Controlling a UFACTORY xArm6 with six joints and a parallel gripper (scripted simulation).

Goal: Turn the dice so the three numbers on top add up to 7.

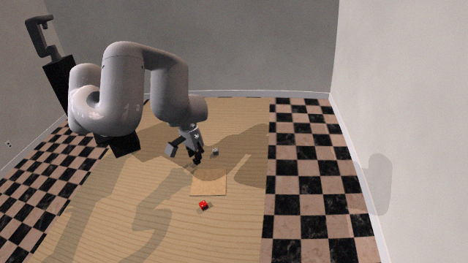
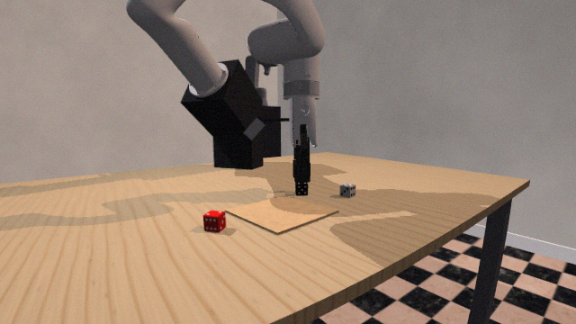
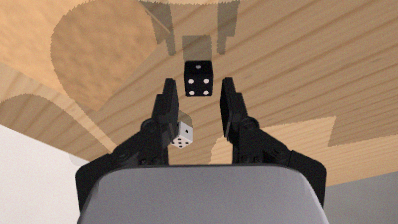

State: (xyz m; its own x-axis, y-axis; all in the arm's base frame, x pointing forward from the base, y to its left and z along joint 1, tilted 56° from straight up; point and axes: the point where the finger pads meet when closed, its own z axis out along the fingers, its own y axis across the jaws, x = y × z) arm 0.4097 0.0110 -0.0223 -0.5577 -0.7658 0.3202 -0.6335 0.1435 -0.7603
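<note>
The black die lies 4 cm below my hand. The rest, counted from my hand: white die: 8 cm ahead, 5 cm to the left, 4 cm below; tan mat: 6 cm ahead, 11 cm to the right, 5 cm below; red die: 5 cm ahead, 24 cm to the right, 4 cm below.
</note>
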